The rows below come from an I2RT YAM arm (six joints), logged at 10 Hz.
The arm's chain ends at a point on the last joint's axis. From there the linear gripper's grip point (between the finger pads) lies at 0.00 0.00 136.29 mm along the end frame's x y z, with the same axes.
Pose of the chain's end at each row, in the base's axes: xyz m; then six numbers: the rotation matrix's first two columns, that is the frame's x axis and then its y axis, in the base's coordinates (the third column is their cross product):
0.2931, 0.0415, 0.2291, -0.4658, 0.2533, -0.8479, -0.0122, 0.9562, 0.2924
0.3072, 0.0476, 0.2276, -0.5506, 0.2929, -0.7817, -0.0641, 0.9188, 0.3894
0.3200, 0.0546, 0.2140, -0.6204, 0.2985, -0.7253, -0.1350, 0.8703, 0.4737
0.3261, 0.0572, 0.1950, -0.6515, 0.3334, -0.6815, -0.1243, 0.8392, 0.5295
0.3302, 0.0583, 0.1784, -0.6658, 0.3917, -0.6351, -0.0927, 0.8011, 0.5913
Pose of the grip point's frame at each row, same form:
0.4137, 0.0615, 0.1688, -0.4658, 0.2533, -0.8479, -0.0122, 0.9562, 0.2924
0.4206, 0.0837, 0.1612, -0.5506, 0.2929, -0.7817, -0.0641, 0.9188, 0.3894
0.4253, 0.1080, 0.1459, -0.6204, 0.2985, -0.7253, -0.1350, 0.8703, 0.4737
0.4281, 0.1158, 0.1261, -0.6515, 0.3334, -0.6815, -0.1243, 0.8392, 0.5295
0.4311, 0.1200, 0.1107, -0.6658, 0.3917, -0.6351, -0.0927, 0.8011, 0.5913

